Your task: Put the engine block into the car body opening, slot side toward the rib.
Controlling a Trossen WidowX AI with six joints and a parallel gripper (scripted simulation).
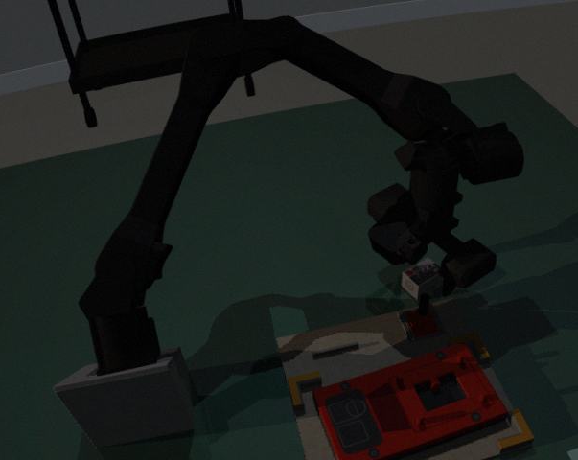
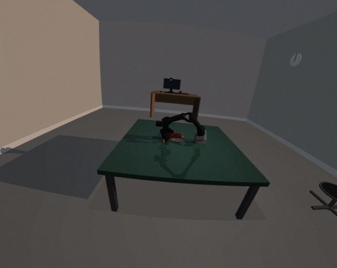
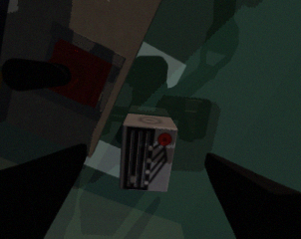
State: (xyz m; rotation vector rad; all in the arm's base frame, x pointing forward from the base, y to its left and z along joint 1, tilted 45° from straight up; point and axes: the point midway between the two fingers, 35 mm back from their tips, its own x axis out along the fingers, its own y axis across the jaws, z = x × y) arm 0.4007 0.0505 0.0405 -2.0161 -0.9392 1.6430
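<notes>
Right now my gripper tip is 40 mm past the grey holder, 70 mm to the left of it and 20 mm below it. Round my gripper tip: engine block 10 mm to the right, 10 mm below.
</notes>
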